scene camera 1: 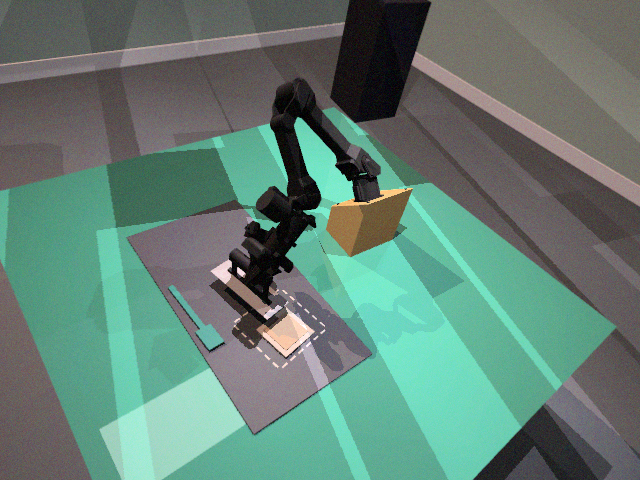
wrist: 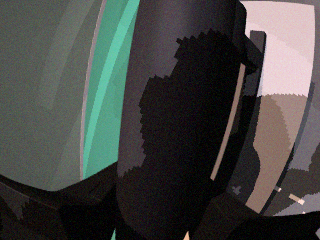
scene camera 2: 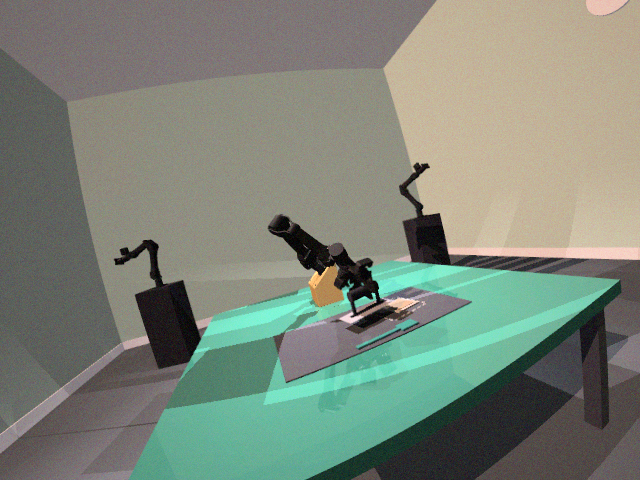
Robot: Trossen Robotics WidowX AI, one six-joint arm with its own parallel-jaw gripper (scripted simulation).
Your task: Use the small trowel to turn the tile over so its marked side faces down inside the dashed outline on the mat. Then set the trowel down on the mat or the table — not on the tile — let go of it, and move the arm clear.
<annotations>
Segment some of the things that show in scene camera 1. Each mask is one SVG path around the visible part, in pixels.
The gripper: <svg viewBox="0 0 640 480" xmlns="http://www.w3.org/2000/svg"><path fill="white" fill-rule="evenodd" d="M279 225L276 228L272 227L269 231L260 228L260 223L255 221L245 226L244 236L247 238L241 245L248 250L250 255L250 264L243 281L246 285L250 283L251 286L256 286L258 283L254 279L265 271L271 276L281 273L282 271L278 269L279 265L287 273L290 273L294 268L293 262L285 257L291 247L296 247L297 244L295 242L297 239Z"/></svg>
A tile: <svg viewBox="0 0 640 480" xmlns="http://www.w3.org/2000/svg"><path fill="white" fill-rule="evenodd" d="M284 307L257 328L256 332L281 355L287 358L311 337L314 331L288 308Z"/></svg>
A teal trowel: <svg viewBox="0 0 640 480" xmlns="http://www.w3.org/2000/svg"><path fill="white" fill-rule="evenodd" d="M168 287L199 328L195 333L209 352L223 344L224 340L211 324L204 325L175 286Z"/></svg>
</annotations>
